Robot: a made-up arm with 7 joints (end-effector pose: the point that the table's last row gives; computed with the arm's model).
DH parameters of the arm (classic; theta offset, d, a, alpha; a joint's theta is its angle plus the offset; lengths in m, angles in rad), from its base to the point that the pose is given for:
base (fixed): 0 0 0 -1.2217
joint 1: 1.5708 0 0 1.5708
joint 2: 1.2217 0 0 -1.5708
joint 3: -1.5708 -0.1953 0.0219 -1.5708
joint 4: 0 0 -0.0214 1.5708
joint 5: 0 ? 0 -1.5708
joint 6: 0 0 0 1.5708
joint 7: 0 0 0 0
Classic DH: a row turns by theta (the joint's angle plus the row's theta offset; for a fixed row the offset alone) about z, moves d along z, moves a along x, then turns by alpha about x.
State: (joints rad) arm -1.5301 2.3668 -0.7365 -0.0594 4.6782 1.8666 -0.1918
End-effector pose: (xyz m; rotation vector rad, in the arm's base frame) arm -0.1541 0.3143 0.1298 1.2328 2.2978 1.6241
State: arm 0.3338 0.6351 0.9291 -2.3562 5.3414 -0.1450 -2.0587
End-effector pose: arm 0.0769 0.1652 -0.0192 -2.2410 -1.2352 0.9533
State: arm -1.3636 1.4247 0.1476 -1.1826 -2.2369 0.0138 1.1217
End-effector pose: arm 0.1448 0.1939 0.2292 2.6749 -1.2787 -0.2735
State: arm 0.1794 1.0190 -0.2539 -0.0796 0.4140 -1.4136 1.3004
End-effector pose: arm -0.0387 0.3153 -0.1968 -0.0606 -1.5056 0.4120
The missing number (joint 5, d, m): -0.1769
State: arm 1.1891 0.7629 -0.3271 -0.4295 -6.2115 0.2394 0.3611
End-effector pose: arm -0.2925 0.1836 -0.1407 0.6380 1.0114 0.0400
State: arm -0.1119 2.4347 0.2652 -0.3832 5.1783 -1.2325 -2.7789
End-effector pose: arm 0.0435 0.2229 0.2967 0.0252 -1.3990 1.0602
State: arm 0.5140 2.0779 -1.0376 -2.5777 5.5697 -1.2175 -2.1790
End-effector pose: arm 0.0077 0.1131 -0.0923 -0.1647 1.7488 1.1071
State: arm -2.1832 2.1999 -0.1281 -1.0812 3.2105 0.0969 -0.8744
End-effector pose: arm -0.1461 0.2396 0.1946 0.8723 2.4228 0.0942
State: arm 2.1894 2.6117 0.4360 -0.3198 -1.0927 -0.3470 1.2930
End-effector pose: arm 0.1774 0.3182 -0.0863 0.8512 0.9869 -1.6555
